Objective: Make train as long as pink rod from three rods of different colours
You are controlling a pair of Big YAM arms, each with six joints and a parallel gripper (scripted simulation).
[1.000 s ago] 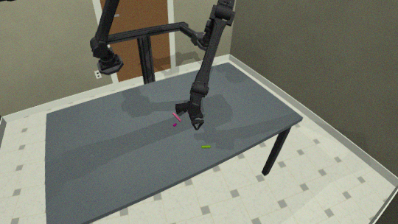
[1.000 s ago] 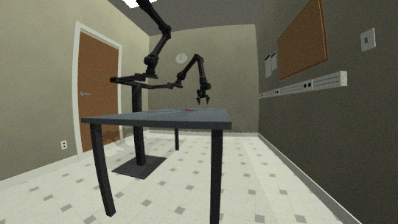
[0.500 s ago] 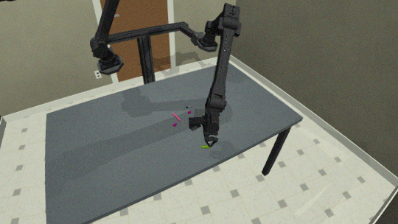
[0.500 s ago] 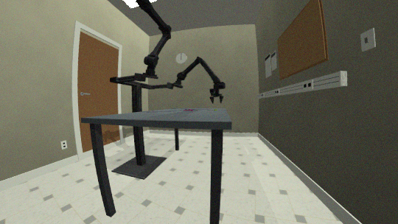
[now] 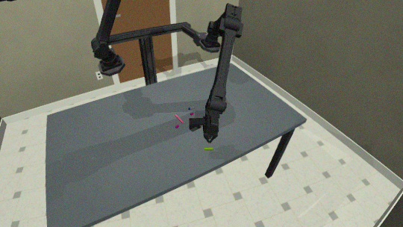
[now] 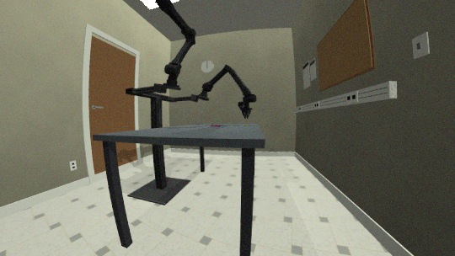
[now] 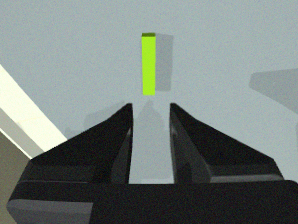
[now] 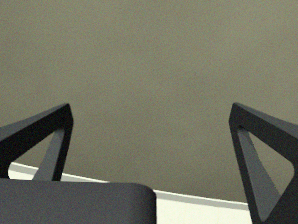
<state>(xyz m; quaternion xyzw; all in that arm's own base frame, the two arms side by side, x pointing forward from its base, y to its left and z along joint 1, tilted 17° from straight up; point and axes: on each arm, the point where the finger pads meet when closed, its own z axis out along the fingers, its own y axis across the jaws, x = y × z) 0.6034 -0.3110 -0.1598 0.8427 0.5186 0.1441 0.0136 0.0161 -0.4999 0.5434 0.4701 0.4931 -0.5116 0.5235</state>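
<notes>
The lime rod is 70 mm below my left hand. From my left hand the other things lie so: pink rod (300 mm behind, 70 mm below, 50 mm to the right).
</notes>
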